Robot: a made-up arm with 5 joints.
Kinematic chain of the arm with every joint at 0, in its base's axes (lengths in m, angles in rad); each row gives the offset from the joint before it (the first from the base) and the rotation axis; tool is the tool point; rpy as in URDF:
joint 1: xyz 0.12 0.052 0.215 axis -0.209 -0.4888 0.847
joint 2: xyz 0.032 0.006 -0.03 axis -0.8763 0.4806 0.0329
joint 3: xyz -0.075 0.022 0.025 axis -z
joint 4: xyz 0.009 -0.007 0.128 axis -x
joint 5: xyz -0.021 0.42 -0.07 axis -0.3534 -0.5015 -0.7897
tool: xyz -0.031 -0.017 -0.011 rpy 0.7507 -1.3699 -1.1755
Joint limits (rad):
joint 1: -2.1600..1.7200
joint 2: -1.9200..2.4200
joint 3: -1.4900..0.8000
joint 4: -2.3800..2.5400
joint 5: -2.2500..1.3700
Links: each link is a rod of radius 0.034 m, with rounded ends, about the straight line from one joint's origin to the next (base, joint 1, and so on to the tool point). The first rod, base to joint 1, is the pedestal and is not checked.
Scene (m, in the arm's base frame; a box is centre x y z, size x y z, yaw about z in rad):
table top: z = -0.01
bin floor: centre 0.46 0.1 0 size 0.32 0.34 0.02 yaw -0.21
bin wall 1: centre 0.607 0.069 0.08 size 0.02 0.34 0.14 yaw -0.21
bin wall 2: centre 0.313 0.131 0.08 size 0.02 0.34 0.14 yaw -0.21
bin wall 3: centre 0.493 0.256 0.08 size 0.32 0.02 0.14 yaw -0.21
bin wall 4: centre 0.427 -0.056 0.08 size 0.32 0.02 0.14 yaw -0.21
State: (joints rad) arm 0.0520 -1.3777 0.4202 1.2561 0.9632
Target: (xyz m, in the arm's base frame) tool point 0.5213 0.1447 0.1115
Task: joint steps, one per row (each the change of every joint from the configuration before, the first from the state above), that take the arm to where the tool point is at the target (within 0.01 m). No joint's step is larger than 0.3 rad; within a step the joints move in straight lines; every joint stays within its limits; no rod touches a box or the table.
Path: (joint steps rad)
1: -0.1909 0.2232 0.0526 -0.2528 0.0336
2: -0.1909 0.2232 0.0526 -0.2527 0.0336
3: -0.1910 0.2232 0.0526 -0.2528 0.0335
4: -0.1909 0.2231 0.0527 -0.2528 0.0336
5: -0.1909 0.2232 0.0526 -0.2528 0.0336
6: -0.0720 0.1620 0.0094 -0.0056 0.0153
7: -0.0720 0.1620 0.0094 -0.0056 0.0154

